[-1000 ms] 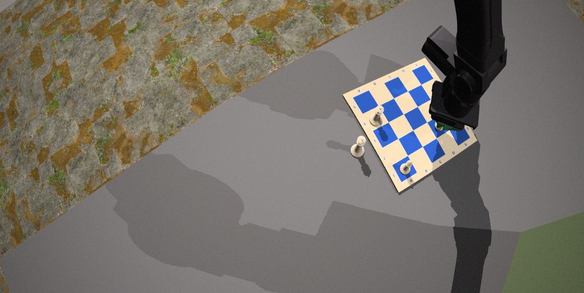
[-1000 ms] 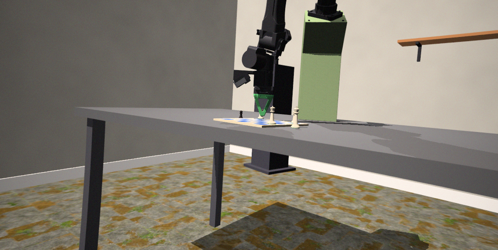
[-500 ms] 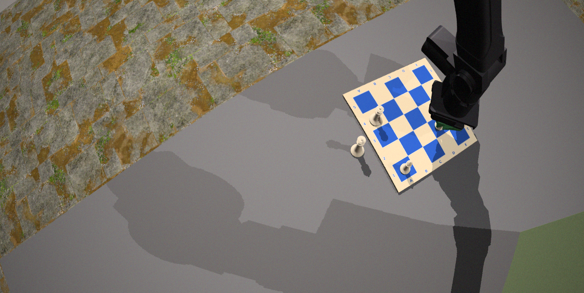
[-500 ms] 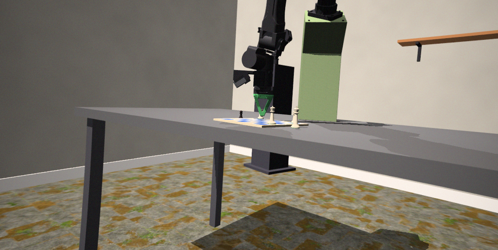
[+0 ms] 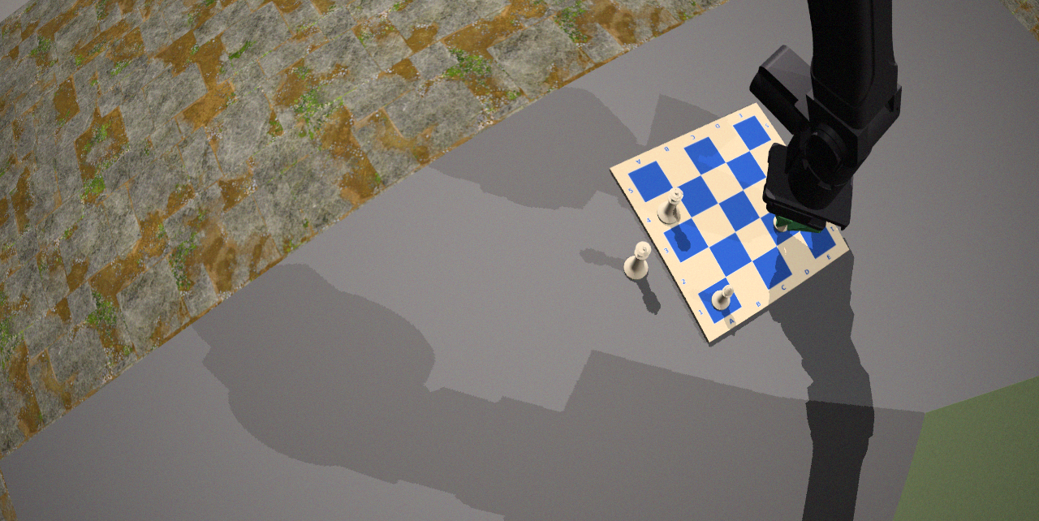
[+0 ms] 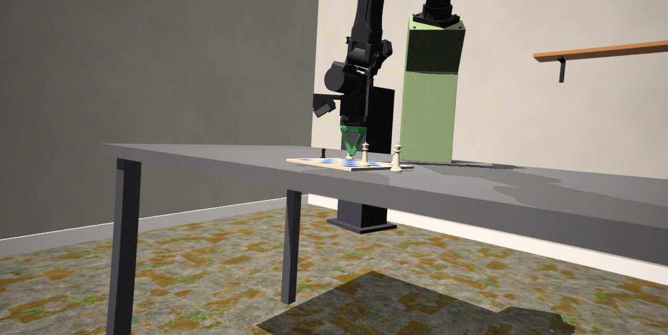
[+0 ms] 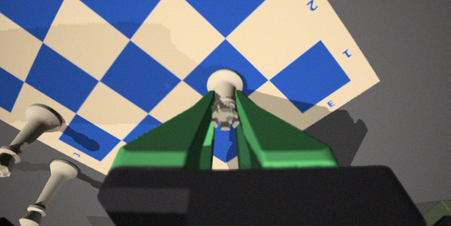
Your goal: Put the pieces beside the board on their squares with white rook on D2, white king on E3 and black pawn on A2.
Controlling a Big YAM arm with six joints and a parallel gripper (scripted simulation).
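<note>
My gripper is now 40 mm short of the board, 40 mm to the right of it and 30 mm above it. Round my hand: white pawn (40 mm behind, 110 mm to the left); white king (30 mm ahead, 180 mm to the left); black pawn (10 mm ahead, 100 mm to the right, 20 mm below).
</note>
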